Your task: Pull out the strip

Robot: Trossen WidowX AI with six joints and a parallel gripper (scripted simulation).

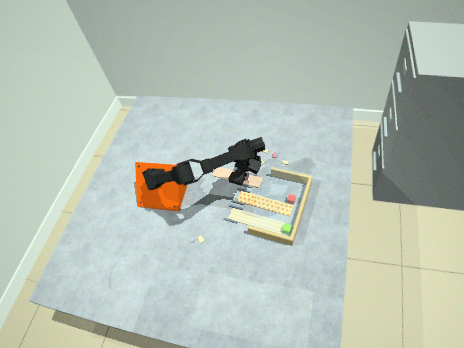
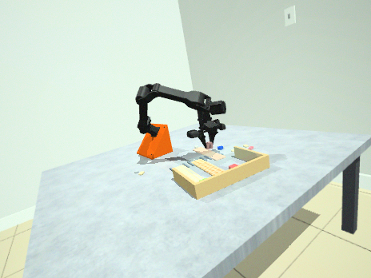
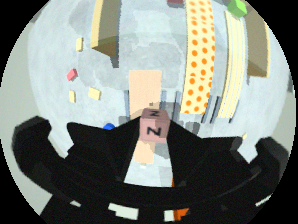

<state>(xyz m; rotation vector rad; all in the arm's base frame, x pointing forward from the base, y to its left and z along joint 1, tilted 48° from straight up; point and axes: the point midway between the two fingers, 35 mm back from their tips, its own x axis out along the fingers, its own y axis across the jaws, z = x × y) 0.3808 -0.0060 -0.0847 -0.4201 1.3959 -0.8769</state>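
My gripper tip is now 3 cm past the blue disc, 11 cm to the right of it and 5 cm above it.
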